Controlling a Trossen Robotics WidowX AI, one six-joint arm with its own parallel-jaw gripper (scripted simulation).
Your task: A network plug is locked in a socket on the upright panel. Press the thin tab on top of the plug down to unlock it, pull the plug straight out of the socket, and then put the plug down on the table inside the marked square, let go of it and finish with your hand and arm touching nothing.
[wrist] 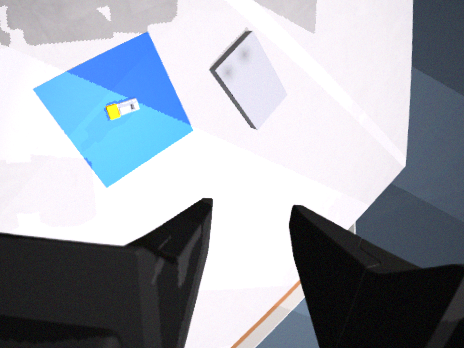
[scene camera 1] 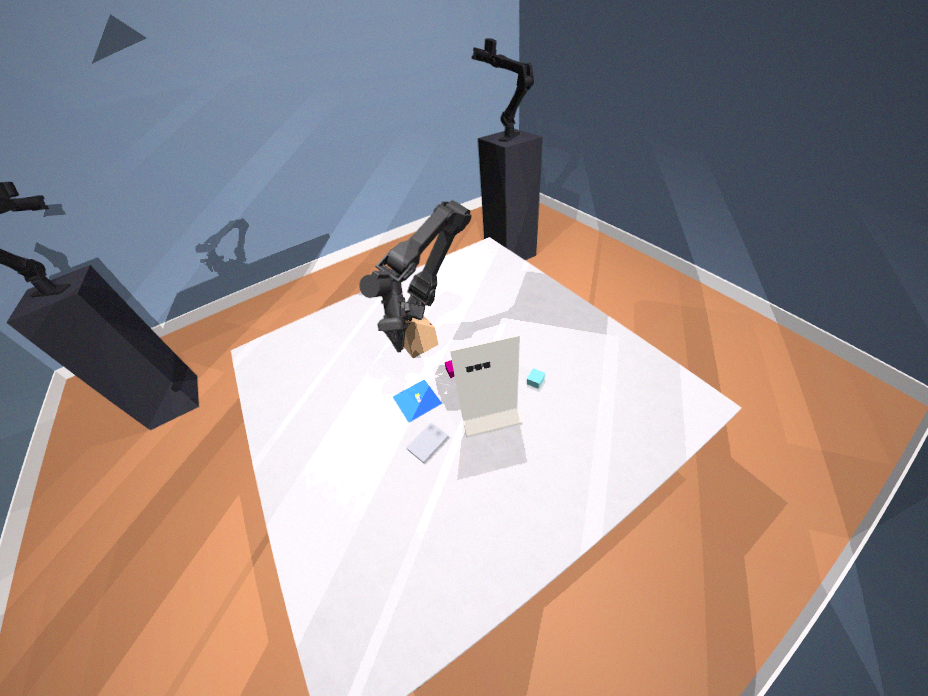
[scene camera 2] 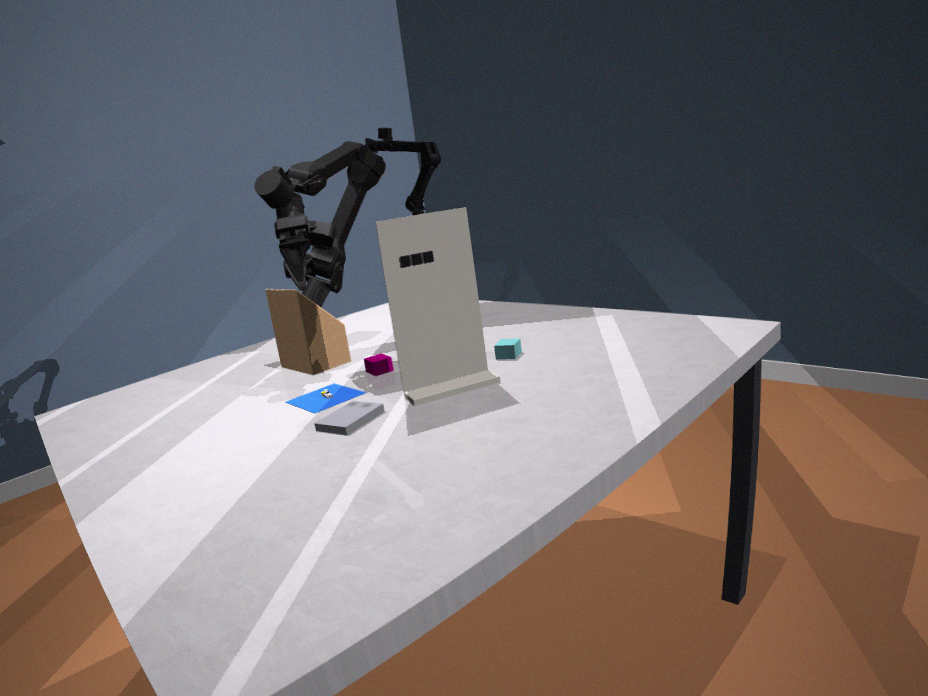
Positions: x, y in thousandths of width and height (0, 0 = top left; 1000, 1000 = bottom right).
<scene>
I see my gripper (scene camera 2: 325, 410), a flat grey block (scene camera 2: 383, 596) and an upright grey panel (scene camera 2: 461, 373).
My gripper shows as well in the wrist view (wrist: 542, 611) and in scene camera 1 (scene camera 1: 432, 505). The upright grey panel shows as well in scene camera 1 (scene camera 1: 525, 540).
</scene>
